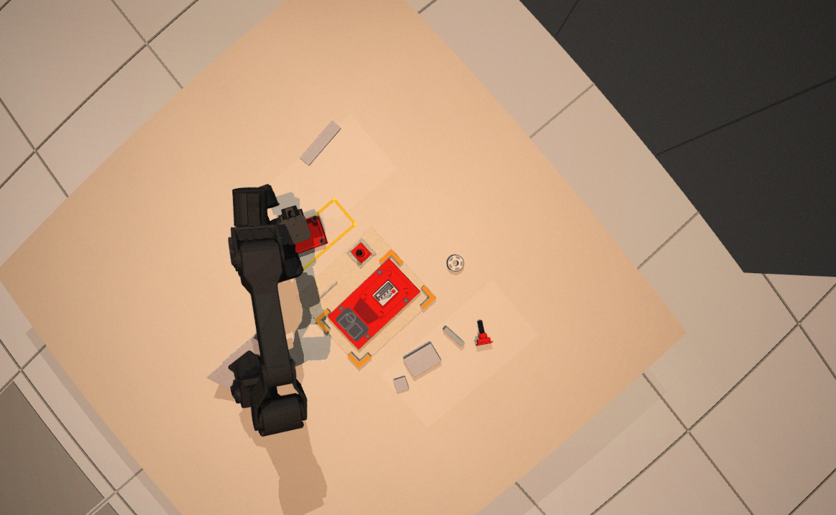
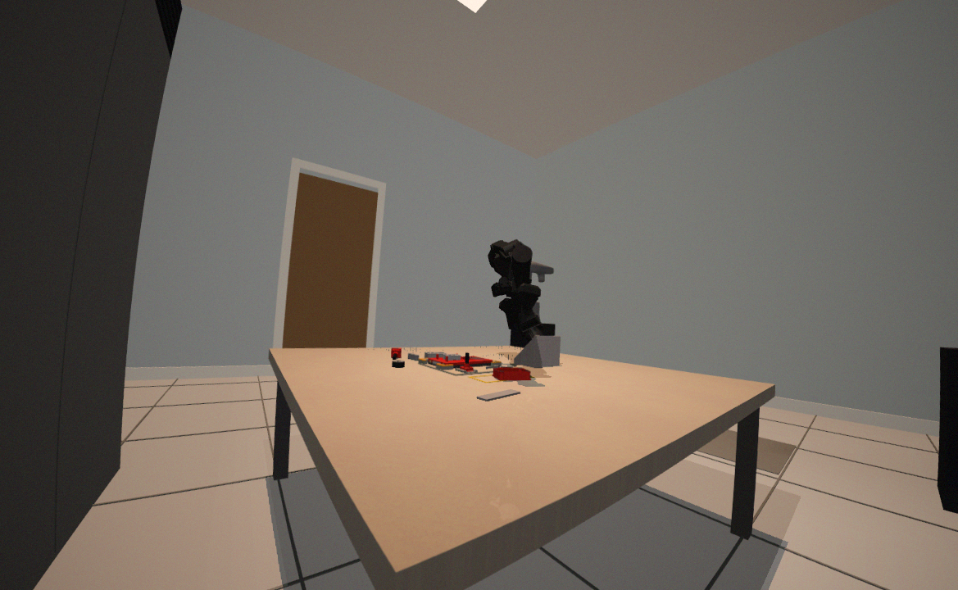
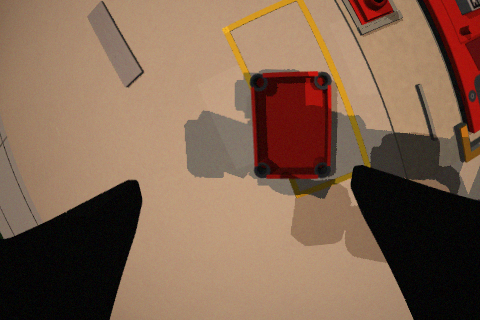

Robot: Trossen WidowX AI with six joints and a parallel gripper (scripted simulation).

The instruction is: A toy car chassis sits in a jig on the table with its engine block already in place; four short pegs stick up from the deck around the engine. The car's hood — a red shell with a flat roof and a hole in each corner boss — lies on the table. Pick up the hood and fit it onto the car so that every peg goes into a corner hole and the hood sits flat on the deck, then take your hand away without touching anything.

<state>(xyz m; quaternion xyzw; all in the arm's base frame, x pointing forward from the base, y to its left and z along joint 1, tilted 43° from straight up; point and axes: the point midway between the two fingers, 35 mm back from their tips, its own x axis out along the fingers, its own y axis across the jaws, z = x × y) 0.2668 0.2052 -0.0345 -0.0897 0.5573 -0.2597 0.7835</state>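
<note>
Now: gripper tip 20 mm to the left of the red hood and 140 mm above it. Also, from my gripper tip: grey engine block (70 mm ahead, 240 mm to the right, 130 mm below); then grey bar (160 mm ahead, 140 mm to the left, 150 mm below).
</note>
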